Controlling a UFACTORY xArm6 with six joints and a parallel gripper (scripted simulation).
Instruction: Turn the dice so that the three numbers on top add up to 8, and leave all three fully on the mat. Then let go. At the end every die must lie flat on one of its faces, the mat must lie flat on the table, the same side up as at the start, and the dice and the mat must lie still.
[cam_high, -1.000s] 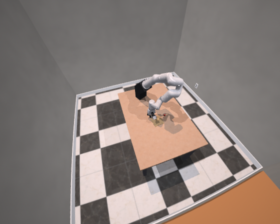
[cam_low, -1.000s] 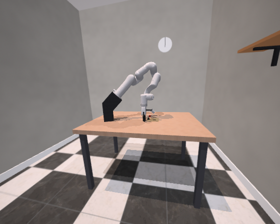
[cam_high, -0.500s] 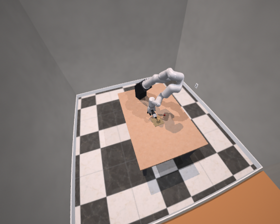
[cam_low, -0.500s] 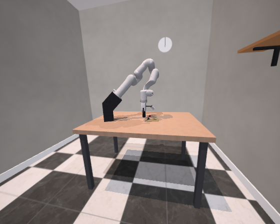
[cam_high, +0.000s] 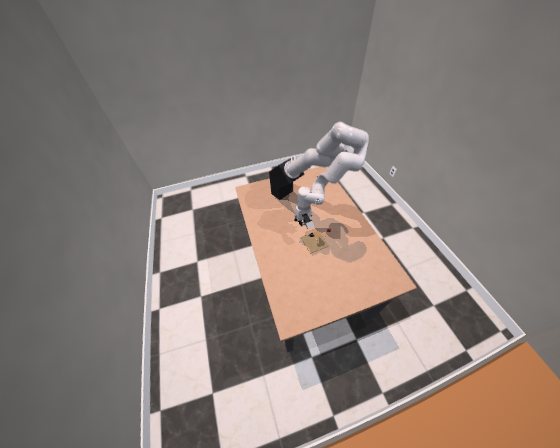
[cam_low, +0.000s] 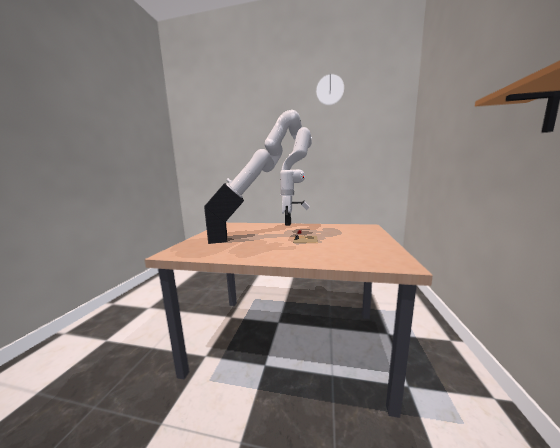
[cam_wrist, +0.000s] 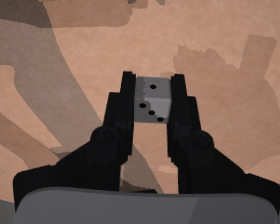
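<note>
Now: hand 80 mm short of the tan mat, 70 mm to the right of it and 120 mm above it. From my hand the other things lie so: white die: 10 mm below; then red die: 190 mm to the left, 110 mm below.
</note>
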